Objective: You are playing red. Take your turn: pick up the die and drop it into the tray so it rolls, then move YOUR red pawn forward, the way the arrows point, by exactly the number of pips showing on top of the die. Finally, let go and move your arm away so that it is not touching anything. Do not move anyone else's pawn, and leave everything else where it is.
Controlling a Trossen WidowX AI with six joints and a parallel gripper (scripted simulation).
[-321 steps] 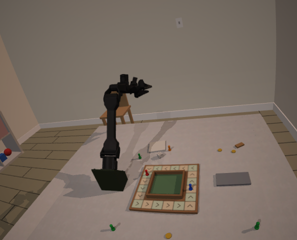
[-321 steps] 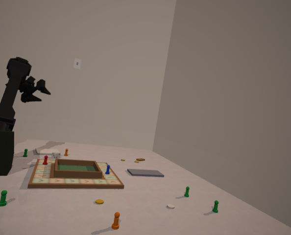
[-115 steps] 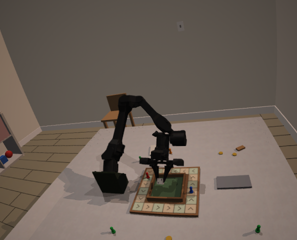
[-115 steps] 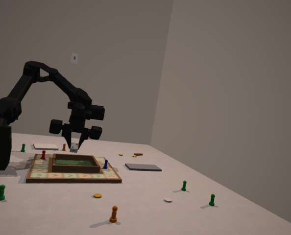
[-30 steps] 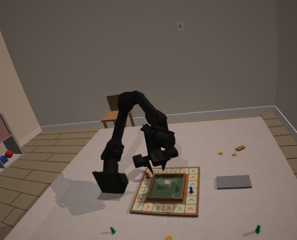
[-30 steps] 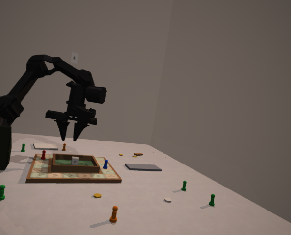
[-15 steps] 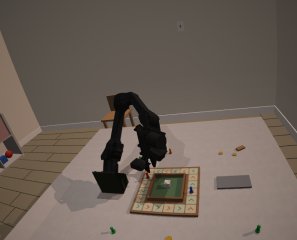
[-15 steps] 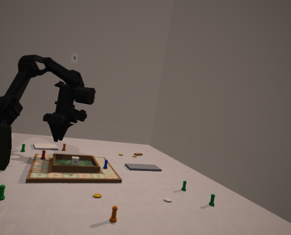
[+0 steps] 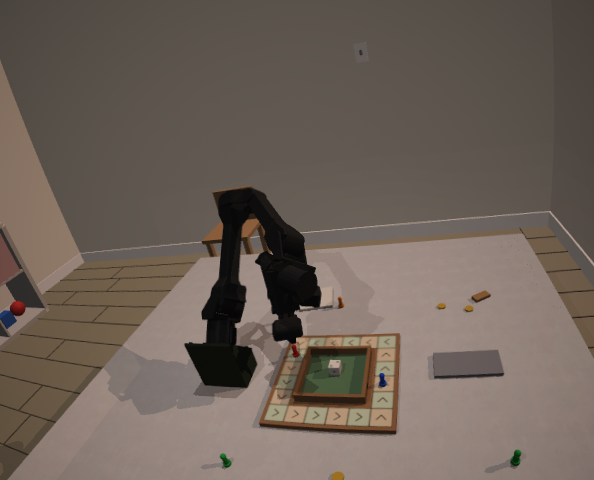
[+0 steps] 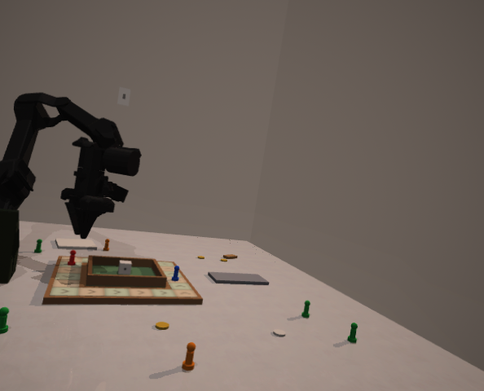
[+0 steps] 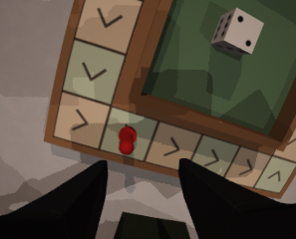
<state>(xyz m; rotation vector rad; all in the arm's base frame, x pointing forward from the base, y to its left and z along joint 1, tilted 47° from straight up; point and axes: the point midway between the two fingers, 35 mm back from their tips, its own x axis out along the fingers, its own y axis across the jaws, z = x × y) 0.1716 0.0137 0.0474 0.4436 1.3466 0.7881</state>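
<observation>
My gripper tip is 1 cm past the red pawn, 1 cm to the right of it and 5 cm above it. The rest, counted from my gripper tip: blue pawn: 21 cm ahead, 10 cm to the right, 5 cm below; then white die: 10 cm ahead, 5 cm to the right, 5 cm below; then green-floored tray: 10 cm ahead, 7 cm to the right, 7 cm below.
</observation>
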